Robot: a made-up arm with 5 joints.
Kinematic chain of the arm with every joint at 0, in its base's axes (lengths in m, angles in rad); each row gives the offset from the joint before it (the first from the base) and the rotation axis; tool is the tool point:
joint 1: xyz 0 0 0.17 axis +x
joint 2: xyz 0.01 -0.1 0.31 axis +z
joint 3: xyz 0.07 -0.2 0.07 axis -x
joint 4: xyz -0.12 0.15 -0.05 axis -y
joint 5: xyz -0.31 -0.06 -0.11 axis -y
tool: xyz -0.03 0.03 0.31
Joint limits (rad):
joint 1: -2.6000..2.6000
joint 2: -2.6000..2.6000
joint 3: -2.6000..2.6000
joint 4: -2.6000..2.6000
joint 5: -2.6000..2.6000
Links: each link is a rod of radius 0.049 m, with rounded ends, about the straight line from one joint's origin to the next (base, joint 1, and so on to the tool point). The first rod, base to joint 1, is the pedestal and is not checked.
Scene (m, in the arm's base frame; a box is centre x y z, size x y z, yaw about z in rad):
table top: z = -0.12
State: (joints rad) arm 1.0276 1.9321 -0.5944 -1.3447 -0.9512
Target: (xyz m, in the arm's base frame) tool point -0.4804 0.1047 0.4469
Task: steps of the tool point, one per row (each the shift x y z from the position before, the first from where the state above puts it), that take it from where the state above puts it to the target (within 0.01 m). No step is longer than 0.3 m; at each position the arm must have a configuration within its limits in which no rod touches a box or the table.
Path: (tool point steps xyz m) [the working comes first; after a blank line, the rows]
Joints at the target: -0.3009 -0.2792 -0.4738 0.6194 0.3040
Straight joint move there: clear.

1: 0.0476 -0.0218 0.0709
2: 0.0222 -0.0486 0.0493
3: -0.0426 -0.0601 0.0463
4: -0.1229 -0.0272 0.0578
5: -0.1818 0.0569 0.0570
6: -0.1861 0.1641 0.0151
7: -0.1238 0.2393 -0.0718
8: -0.0114 0.2329 -0.1704

